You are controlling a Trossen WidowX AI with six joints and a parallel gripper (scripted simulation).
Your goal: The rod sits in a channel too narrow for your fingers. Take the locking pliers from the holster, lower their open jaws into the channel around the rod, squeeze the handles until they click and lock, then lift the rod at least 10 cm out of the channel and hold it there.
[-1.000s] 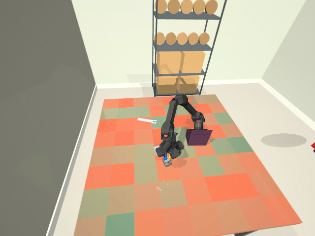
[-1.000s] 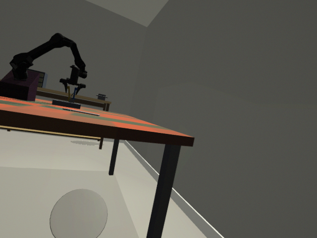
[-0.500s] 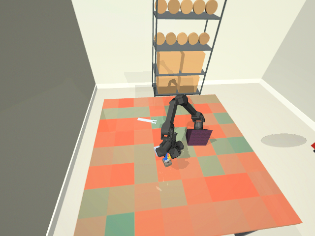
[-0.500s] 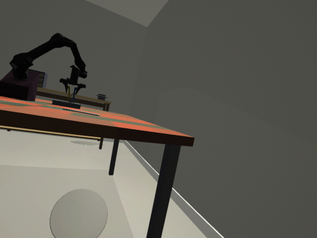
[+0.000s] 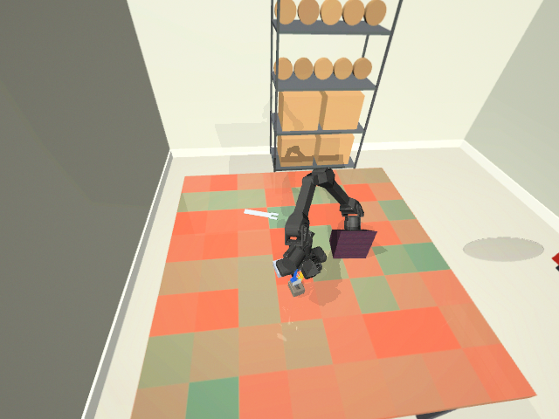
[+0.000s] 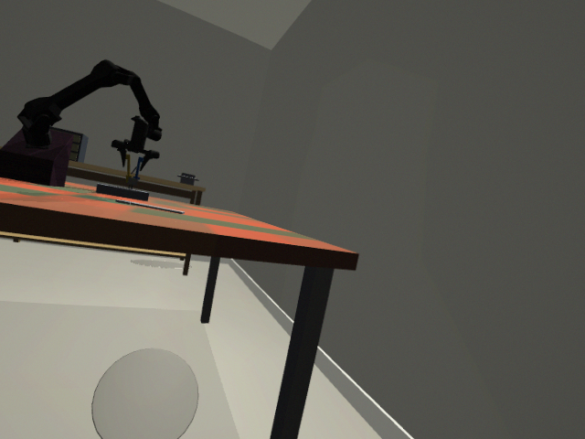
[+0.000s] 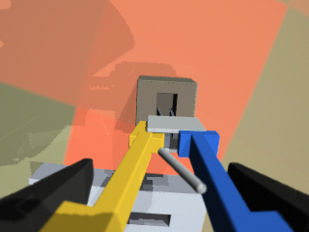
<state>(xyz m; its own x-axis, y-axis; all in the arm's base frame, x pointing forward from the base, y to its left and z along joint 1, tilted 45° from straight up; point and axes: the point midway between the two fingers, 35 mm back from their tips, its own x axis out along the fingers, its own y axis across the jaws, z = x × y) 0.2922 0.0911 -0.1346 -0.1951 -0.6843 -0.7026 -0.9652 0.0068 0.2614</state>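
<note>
My gripper tip is now 110 mm to the left of the grey channel block, 100 mm above it and 10 mm past it. The rest, counted from my gripper tip: yellow handle (20 mm behind); then grey rod (110 mm to the right, 110 mm below, 20 mm behind); then tan holster (110 mm below, 10 mm ahead).
</note>
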